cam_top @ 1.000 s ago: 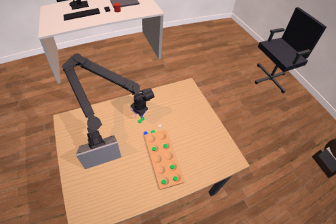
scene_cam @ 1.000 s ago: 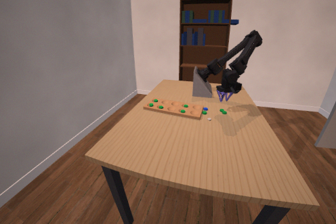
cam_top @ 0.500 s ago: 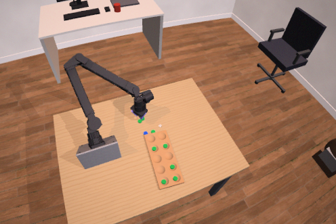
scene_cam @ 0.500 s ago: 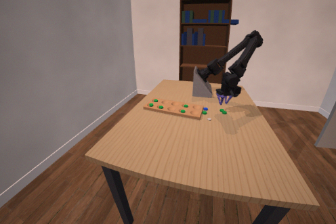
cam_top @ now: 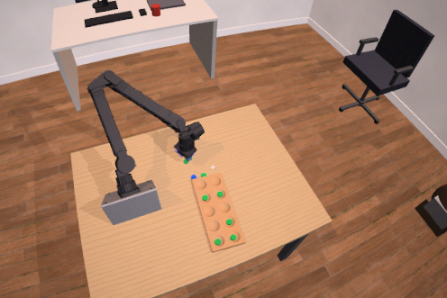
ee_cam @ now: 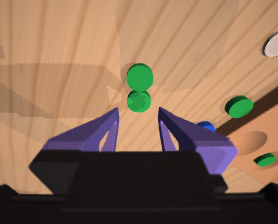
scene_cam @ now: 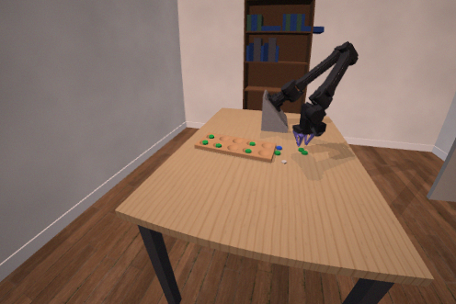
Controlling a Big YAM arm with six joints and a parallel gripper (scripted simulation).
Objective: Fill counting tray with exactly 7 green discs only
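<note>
Now: hand 1 cm short of the wooden counting tray, 32 cm to the left of it and 3 cm above it. From my hand the other things lie so: blue disc 1 cm behind, 11 cm to the right, 3 cm below; then white piece 11 cm ahead, 10 cm to the right, 4 cm below.
</note>
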